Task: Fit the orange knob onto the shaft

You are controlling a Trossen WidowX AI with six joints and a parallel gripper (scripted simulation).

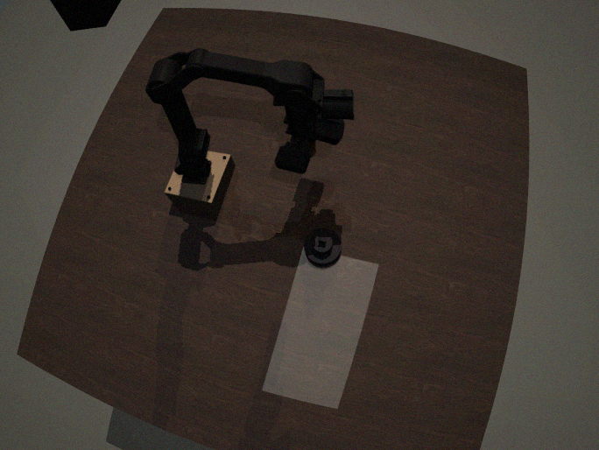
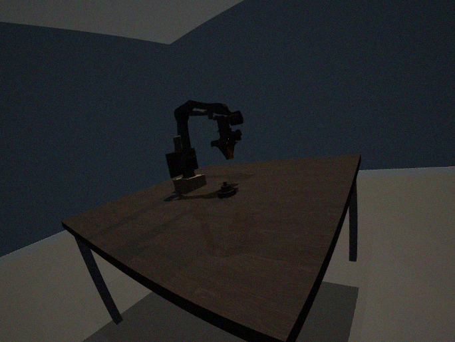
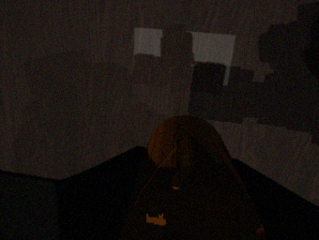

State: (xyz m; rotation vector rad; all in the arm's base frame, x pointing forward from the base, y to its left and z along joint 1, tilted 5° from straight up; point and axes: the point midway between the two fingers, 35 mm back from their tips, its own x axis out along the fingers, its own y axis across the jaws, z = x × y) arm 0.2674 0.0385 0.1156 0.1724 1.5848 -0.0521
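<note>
The round pedestal lies 17 cm to the right of my gripper tip, 11 cm below it and 6 cm ahead of it. From my gripper tip the other things lie so: orange knob: 2 cm above.
</note>
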